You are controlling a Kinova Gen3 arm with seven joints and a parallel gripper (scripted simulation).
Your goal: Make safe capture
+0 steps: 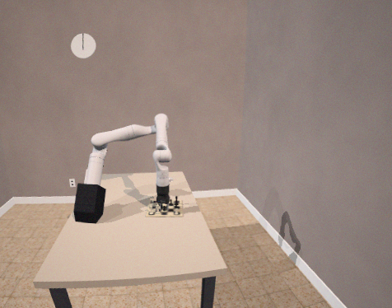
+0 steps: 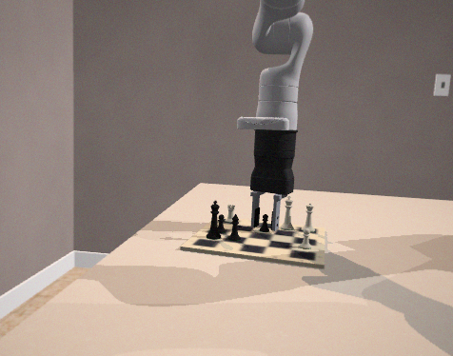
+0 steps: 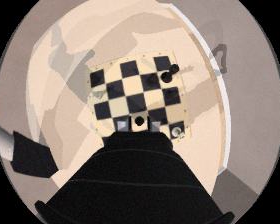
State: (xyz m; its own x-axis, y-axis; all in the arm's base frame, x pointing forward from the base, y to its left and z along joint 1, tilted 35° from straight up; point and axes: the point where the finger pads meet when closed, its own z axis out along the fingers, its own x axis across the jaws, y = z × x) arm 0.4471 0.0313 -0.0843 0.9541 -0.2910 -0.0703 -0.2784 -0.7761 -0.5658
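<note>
My gripper is now 4 cm to the right of the chessboard and 3 cm above it. From my hand the other things lie so: black bishop 7 cm to the left, 5 cm ahead; then white king 4 cm behind, 3 cm to the right, 1 cm above; then white rook 7 cm ahead, 5 cm to the right, 1 cm below.
</note>
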